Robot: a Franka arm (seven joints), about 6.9 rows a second.
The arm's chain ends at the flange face. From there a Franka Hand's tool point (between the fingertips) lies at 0.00 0.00 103.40 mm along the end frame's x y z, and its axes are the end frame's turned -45 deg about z.
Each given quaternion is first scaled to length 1.
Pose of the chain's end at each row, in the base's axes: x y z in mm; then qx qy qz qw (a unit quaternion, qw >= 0):
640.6 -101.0 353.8 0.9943 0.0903 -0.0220 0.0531
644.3 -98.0 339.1 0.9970 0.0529 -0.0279 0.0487
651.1 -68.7 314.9 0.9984 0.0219 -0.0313 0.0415
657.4 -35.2 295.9 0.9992 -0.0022 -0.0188 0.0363
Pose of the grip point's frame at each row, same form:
637.1 -112.3 251.1 0.8840 0.4639 -0.0406 0.0406
639.1 -108.3 236.4 0.9009 0.4304 -0.0444 0.0343
644.8 -77.4 212.1 0.9140 0.4023 -0.0448 0.0264
653.5 -42.7 192.8 0.9239 0.3803 -0.0313 0.0263

